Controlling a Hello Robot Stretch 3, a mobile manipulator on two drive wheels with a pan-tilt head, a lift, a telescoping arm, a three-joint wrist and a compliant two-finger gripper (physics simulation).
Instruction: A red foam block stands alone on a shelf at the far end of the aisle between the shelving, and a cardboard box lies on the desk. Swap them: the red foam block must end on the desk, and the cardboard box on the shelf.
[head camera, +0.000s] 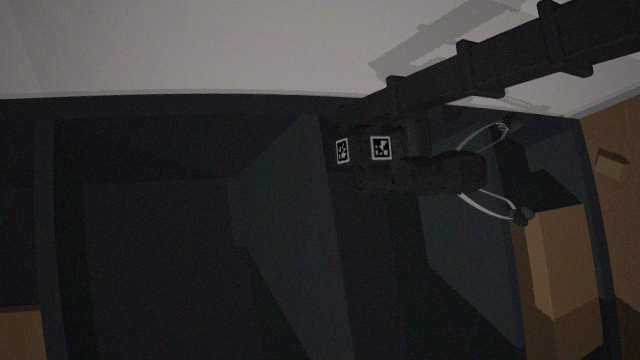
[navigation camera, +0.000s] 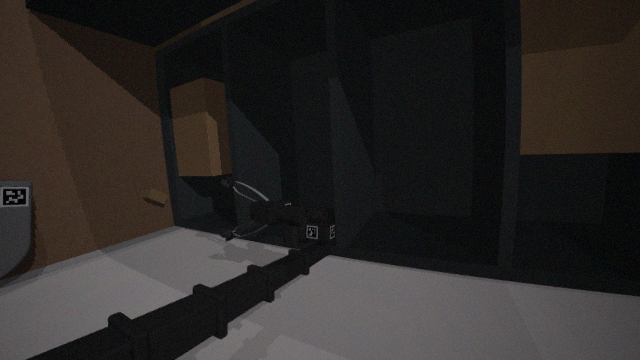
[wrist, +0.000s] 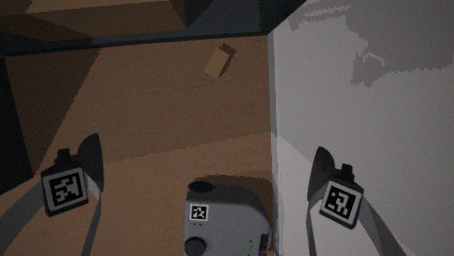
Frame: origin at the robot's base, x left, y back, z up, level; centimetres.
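Seen in the pictures: gripper, fingertip midpoint: (head camera: 526, 168) (navigation camera: 223, 208) (wrist: 209, 160); robot's base, origin of the base link: (wrist: 199, 218).
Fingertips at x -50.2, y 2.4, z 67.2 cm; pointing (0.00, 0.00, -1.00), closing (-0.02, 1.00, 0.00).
Pixels of each thing's top centre, then the offset from my fingertips to it.
- small tan box, middle of its top: (head camera: 608, 167) (wrist: 216, 63) (navigation camera: 158, 196) dy -0.4, dx -11.5, dz -61.3 cm
- large cardboard-coloured box, middle of its top: (head camera: 510, 297) (navigation camera: 232, 129) dy -34.8, dx -31.5, dz -32.6 cm
My gripper (head camera: 518, 169) (navigation camera: 229, 209) (wrist: 209, 160) is open with nothing between its fingers. It is held in front of the dark shelving, at the end of the extended arm. A small tan box (head camera: 609, 167) (navigation camera: 157, 196) (wrist: 217, 63) lies on the brown wooden floor near the foot of the shelving, apart from the fingers. I cannot tell whether it is the task's cardboard box. The red foam block and the desk do not show in these views.
The dark shelving (head camera: 45, 200) (navigation camera: 511, 150) appears sideways and meets a white wall (head camera: 200, 50) (navigation camera: 425, 300) (wrist: 375, 150). A large cardboard-coloured box (head camera: 575, 260) (navigation camera: 192, 142) stands in its lowest bay, another (head camera: 20, 335) (navigation camera: 575, 100) higher up. My base (navigation camera: 12, 230) (wrist: 225, 220) is beside the wall.
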